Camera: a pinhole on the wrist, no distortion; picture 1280 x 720 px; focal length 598.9 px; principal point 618.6 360.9 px. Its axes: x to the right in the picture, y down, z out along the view. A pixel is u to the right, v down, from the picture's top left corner.
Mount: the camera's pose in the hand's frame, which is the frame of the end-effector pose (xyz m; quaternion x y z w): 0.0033 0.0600 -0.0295 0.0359 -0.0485 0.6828 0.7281
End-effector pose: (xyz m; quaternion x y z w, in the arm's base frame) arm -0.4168 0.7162 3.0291 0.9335 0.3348 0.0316 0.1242
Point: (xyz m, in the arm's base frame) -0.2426 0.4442 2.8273
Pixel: 1111.2 455.2
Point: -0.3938 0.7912 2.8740
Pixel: 236.4 106.0
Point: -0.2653 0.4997 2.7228
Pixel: 876.7 389.2
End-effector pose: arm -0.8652 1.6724 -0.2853 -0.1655 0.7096 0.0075 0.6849
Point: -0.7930 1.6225 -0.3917
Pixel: outside the picture
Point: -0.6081 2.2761 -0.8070
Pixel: outside the picture
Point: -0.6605 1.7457 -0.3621
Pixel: 640.7 220.6
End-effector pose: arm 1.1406 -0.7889 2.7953 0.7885 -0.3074 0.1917 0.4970
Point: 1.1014 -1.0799 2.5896
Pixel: 562.5 454.9
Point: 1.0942 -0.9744 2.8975
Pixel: 1140.8 37.0
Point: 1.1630 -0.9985 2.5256
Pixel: 363.4 481.7
